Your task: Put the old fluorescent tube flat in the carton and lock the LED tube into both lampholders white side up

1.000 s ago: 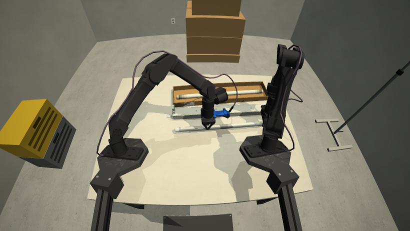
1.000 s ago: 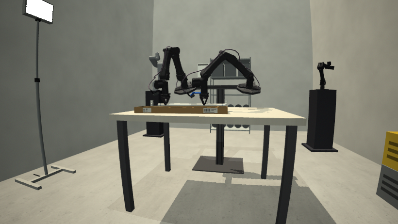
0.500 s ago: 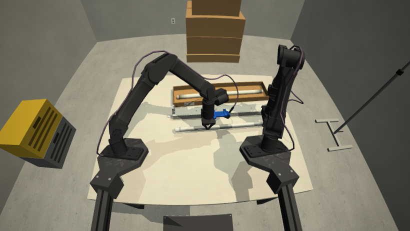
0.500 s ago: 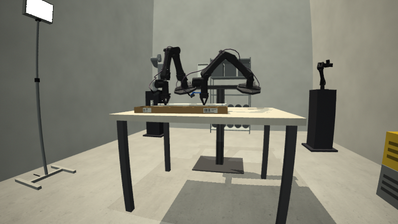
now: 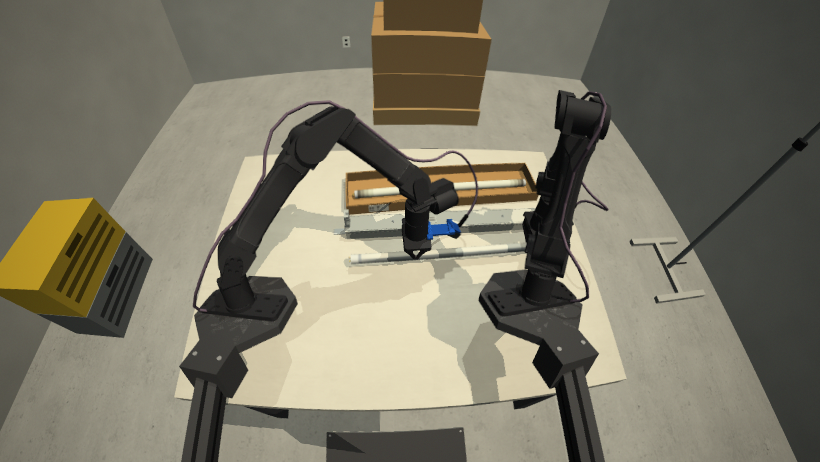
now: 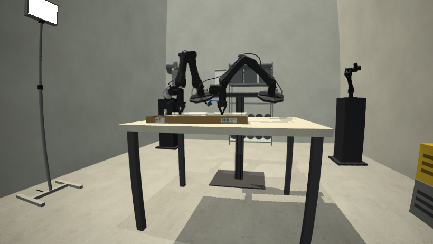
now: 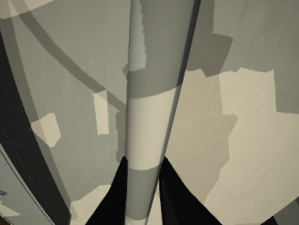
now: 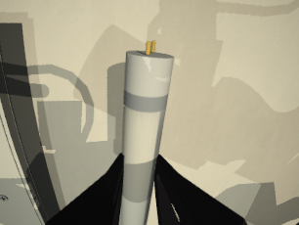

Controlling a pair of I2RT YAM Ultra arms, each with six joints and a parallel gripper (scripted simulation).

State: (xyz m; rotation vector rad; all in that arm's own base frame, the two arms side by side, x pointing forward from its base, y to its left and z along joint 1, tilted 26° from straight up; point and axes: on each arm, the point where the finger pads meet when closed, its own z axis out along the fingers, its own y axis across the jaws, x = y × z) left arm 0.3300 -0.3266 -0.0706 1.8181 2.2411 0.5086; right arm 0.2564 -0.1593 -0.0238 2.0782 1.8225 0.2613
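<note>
Now: the LED tube 10 mm ahead of my left hand, 120 mm to the right of it and 10 mm below it. Also, from my left hand: old fluorescent tube 280 mm ahead, 110 mm to the right, 30 mm below; white light fixture 130 mm ahead, 110 mm to the right, 10 mm above; brown carton 280 mm ahead, 110 mm to the right, 30 mm below.
</note>
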